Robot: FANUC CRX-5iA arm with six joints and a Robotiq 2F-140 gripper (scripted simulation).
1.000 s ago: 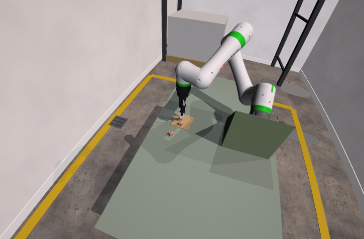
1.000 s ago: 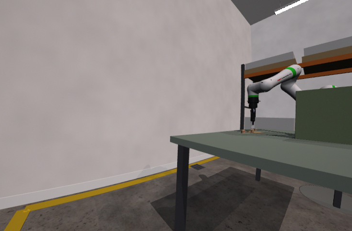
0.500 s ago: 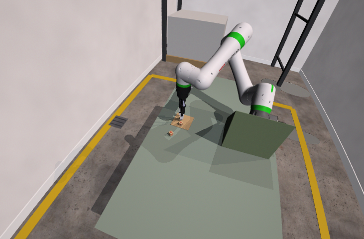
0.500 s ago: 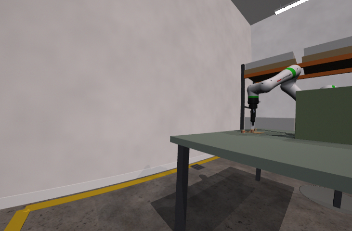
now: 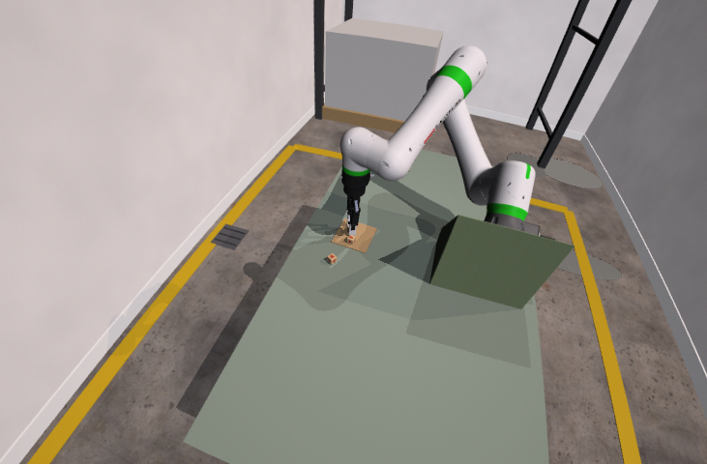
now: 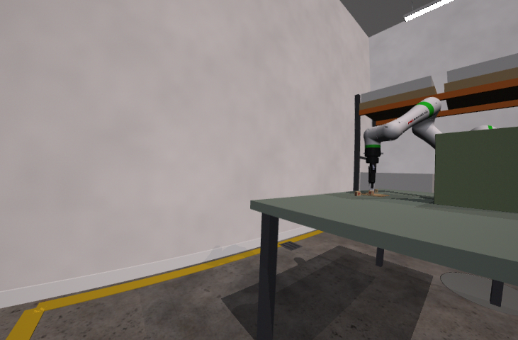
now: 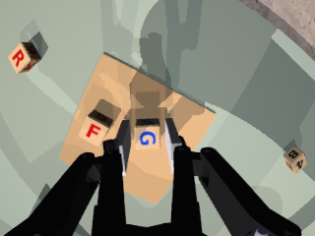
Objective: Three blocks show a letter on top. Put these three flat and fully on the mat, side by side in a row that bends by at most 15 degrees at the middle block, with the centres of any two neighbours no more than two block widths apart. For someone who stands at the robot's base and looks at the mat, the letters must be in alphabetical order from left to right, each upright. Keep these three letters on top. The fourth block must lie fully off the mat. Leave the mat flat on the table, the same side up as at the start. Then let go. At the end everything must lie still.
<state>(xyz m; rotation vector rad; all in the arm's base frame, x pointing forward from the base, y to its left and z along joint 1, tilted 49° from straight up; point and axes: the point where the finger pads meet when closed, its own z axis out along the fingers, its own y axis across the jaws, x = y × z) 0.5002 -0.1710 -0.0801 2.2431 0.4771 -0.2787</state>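
Now: the tan mat 40 mm below my hand, 20 mm behind it and 10 mm to the left of it. The rest, counted from my hand: R block (160 mm to the left, 30 mm below, 30 mm ahead).
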